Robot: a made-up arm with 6 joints. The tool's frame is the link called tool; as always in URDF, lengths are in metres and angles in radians. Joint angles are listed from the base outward. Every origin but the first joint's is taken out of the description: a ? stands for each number. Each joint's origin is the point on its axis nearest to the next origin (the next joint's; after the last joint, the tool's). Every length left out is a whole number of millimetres.
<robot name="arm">
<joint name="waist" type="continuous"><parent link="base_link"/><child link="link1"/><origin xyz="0 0 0.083" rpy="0 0 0"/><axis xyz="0 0 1"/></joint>
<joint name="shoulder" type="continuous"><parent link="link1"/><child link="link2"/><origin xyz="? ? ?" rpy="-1.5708 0 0"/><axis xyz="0 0 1"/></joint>
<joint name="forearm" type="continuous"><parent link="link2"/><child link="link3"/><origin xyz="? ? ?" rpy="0 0 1.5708"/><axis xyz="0 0 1"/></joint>
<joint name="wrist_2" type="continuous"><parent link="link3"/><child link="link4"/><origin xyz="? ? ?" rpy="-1.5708 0 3.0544"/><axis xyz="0 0 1"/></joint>
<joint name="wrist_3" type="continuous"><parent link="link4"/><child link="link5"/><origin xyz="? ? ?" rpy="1.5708 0 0"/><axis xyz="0 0 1"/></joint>
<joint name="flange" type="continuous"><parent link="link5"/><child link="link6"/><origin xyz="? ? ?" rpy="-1.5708 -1.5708 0"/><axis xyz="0 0 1"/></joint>
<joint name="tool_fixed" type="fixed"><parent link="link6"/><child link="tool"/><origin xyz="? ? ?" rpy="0 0 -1.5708"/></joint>
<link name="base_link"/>
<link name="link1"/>
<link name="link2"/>
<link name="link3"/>
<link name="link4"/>
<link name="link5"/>
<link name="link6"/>
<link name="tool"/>
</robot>
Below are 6 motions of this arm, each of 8 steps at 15 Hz.
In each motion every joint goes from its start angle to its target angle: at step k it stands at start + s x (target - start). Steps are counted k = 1, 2, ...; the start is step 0. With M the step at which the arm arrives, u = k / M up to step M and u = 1 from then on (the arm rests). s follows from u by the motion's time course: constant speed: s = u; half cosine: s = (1 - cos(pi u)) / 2; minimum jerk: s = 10 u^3 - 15 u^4 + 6 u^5.
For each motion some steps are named. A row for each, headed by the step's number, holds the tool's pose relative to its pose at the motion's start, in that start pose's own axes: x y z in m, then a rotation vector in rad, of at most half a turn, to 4 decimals.
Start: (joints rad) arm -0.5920 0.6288 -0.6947 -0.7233 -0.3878 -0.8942
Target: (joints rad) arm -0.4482 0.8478 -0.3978 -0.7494 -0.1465 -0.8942
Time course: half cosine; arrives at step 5
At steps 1, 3, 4, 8:
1: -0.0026 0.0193 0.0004 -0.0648 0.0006 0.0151
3: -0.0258 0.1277 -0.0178 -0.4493 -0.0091 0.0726
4: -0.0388 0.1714 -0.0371 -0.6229 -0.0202 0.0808
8: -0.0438 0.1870 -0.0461 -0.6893 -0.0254 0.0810

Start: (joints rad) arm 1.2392 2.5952 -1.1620 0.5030 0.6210 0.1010
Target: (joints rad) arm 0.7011 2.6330 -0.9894 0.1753 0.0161 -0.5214
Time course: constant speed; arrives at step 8
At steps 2, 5, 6, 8:
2: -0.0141 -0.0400 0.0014 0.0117 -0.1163 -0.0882
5: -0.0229 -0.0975 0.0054 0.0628 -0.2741 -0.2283
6: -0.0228 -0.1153 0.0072 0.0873 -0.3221 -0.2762
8: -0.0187 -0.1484 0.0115 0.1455 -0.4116 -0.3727

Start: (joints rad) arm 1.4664 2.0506 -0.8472 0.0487 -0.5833 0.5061
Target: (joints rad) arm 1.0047 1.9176 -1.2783 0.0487 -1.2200 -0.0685
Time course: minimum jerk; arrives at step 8
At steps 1, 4, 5, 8:
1: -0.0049 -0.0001 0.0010 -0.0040 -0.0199 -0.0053
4: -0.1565 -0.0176 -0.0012 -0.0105 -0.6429 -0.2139
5: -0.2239 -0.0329 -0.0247 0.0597 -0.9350 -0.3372
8: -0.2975 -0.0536 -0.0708 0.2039 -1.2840 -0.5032

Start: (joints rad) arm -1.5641 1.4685 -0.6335 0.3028 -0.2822 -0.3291
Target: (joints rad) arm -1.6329 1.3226 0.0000 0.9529 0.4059 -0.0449
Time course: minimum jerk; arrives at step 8
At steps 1, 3, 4, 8:
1: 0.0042 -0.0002 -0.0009 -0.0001 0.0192 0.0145
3: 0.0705 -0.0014 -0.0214 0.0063 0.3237 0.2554
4: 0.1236 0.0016 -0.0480 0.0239 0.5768 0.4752
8: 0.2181 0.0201 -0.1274 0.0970 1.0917 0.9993

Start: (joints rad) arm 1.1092 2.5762 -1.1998 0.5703 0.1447 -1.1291
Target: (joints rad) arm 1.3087 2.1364 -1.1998 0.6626 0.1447 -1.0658
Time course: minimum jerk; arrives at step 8
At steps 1, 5, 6, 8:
1: -0.0027 -0.0003 -0.0017 0.0031 -0.0062 -0.0012
5: -0.1114 0.0045 -0.0929 0.1041 -0.2979 -0.0522
6: -0.1339 0.0111 -0.1191 0.1179 -0.3728 -0.0636
8: -0.1465 0.0160 -0.1355 0.1241 -0.4186 -0.0703

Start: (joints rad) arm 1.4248 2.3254 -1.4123 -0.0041 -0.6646 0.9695
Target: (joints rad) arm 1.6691 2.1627 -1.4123 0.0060 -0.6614 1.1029
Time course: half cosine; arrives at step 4
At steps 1, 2, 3, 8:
1: 0.0073 0.0189 0.0005 -0.0386 0.0155 0.0153
2: 0.0256 0.0644 -0.0018 -0.1308 0.0566 0.0557
3: 0.0443 0.1095 -0.0092 -0.2210 0.1030 0.1006
8: 0.0521 0.1279 -0.0138 -0.2576 0.1238 0.1206

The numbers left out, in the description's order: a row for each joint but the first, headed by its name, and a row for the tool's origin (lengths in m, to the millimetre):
shoulder: 0 0 0
forearm: -0.189 -0.026 0
wrist_2: -0.057 -0.325 0
wrist_3: 0 0 0
flange: 0 0.076 0
tool: 0 0 0

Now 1 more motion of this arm.
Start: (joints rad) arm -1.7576 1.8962 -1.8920 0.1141 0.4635 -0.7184
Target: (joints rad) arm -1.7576 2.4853 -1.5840 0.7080 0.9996 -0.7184
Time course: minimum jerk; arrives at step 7
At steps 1, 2, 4, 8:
1: 0.0069 0.0052 0.0061 -0.0249 0.0223 0.0135
2: 0.0437 0.0336 0.0343 -0.1532 0.1394 0.0851
4: 0.1945 0.1590 0.0887 -0.6393 0.6082 0.4029
8: 0.2963 0.2515 0.0738 -0.9662 0.9470 0.6881

